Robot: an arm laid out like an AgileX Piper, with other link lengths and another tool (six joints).
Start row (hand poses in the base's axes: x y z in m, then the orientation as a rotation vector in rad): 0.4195, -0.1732, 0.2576, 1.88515, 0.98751, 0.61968
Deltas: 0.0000, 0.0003, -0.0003, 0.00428, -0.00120, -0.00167; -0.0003, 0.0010, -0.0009, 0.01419, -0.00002, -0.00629; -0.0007, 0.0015, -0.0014, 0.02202, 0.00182, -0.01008; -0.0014, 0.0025, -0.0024, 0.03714, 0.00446, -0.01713; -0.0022, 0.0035, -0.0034, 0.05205, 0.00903, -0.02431; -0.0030, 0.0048, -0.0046, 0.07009, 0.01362, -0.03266; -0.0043, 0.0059, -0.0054, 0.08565, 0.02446, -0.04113; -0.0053, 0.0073, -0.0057, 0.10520, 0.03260, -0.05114; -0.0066, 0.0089, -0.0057, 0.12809, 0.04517, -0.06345
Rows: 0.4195, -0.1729, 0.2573, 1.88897, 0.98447, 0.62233; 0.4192, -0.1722, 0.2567, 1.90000, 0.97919, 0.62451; 0.4188, -0.1717, 0.2562, 1.90920, 0.97543, 0.62534; 0.4181, -0.1707, 0.2552, 1.92640, 0.96778, 0.62790; 0.4173, -0.1697, 0.2542, 1.94439, 0.96119, 0.62850; 0.4165, -0.1684, 0.2530, 1.96555, 0.95283, 0.63023; 0.4152, -0.1673, 0.2522, 1.98762, 0.94866, 0.62473; 0.4142, -0.1659, 0.2519, 2.01241, 0.94038, 0.62305; 0.4129, -0.1643, 0.2519, 2.04311, 0.93183, 0.61785
